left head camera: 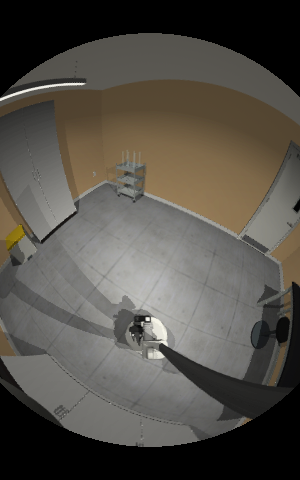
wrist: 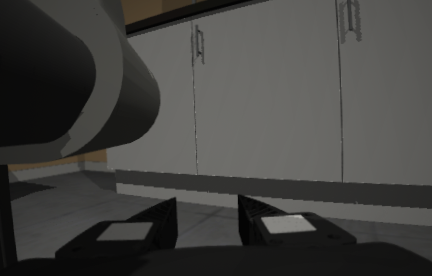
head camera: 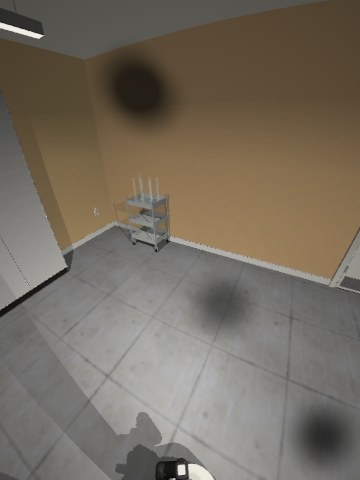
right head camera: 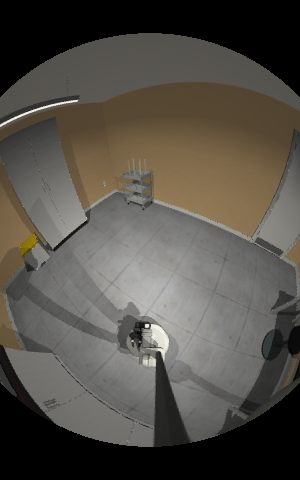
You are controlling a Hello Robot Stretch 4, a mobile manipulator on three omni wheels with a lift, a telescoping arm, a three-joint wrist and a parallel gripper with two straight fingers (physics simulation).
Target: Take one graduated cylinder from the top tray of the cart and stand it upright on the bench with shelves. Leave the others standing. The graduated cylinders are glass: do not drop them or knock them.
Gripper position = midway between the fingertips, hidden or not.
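From the wrist you get the gripper [wrist: 207,214] and a white counter with cabinets [wrist: 307,113]. On the head camera there's a grey three-tier cart [head camera: 150,220].
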